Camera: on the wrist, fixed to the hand. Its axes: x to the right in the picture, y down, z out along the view.
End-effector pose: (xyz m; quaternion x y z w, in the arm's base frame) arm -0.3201 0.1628 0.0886 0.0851 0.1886 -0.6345 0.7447
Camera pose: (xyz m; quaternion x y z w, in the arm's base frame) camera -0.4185 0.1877 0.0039 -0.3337 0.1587 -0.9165 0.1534
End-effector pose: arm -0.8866 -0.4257 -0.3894 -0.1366 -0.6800 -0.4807 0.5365
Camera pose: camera -0.8814 -0.5490 -0.4367 -0.1566 0.5811 0.7916 0.1061
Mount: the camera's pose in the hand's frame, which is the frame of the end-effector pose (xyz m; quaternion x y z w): -0.0020 -0.0821 -0.1036 -0.1894 -0.2005 -0.6616 0.6973
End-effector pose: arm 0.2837 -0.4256 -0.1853 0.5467 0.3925 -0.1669 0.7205
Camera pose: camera 0.1878 -0.3592 -0.2475 -0.0484 0.5226 -0.6284 0.5742
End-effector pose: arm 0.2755 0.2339 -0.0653 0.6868 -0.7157 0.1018 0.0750
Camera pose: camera 0.3542 0.2587 0.0380 0.9587 -0.0790 -0.2519 0.1062
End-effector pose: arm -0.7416 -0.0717 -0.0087 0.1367 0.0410 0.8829 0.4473
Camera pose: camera -0.7054 -0.0192 -0.1245 0.1605 -0.1379 0.3001 0.9302
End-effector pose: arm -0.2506 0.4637 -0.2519 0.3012 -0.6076 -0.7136 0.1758
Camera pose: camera -0.1730 0.4025 -0.3397 -0.4356 0.1245 0.7894 0.4143
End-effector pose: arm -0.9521 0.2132 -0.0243 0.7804 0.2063 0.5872 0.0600
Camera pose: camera -1.0707 0.2715 -0.0223 0.5141 0.5369 0.2524 0.6195
